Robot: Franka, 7 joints.
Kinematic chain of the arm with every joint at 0, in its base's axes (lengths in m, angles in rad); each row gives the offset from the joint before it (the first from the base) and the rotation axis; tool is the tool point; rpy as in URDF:
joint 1: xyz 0 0 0.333 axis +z
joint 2: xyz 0 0 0 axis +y
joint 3: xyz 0 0 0.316 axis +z
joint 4: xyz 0.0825 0 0 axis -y
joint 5: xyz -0.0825 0 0.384 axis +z
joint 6: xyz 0 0 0 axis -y
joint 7: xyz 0.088 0 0 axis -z
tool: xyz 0 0 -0.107 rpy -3.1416 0 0
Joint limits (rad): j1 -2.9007..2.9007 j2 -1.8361..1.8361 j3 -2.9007..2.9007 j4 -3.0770..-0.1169 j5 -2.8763..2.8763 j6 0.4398..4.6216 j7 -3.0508..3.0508
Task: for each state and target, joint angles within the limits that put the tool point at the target. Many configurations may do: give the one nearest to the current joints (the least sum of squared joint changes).
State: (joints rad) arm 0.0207 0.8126 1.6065 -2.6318 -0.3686 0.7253 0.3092
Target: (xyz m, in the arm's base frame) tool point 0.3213 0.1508 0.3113
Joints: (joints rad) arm -0.5708 0.6055 1.2690 -2.2162 -0.5701 0.5535 0.3092
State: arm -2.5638 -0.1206 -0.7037 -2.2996 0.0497 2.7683 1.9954
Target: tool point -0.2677 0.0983 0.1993
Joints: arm -2.7710 -0.2709 -0.8332 -2.9934 0.0578 2.5481 1.9954
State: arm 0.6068 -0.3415 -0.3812 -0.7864 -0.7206 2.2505 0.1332
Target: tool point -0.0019 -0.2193 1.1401
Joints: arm 0.5636 -0.5673 -0.4484 -0.7194 -0.7251 2.2165 0.1332
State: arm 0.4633 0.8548 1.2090 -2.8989 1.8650 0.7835 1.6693
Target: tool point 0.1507 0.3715 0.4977
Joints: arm -0.2272 1.0126 1.5316 -2.4445 1.9024 0.5029 1.6693
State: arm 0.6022 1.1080 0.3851 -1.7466 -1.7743 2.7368 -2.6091
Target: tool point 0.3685 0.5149 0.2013
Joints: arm 0.4845 0.6674 0.4126 -1.8426 -1.7970 2.8270 -2.6091
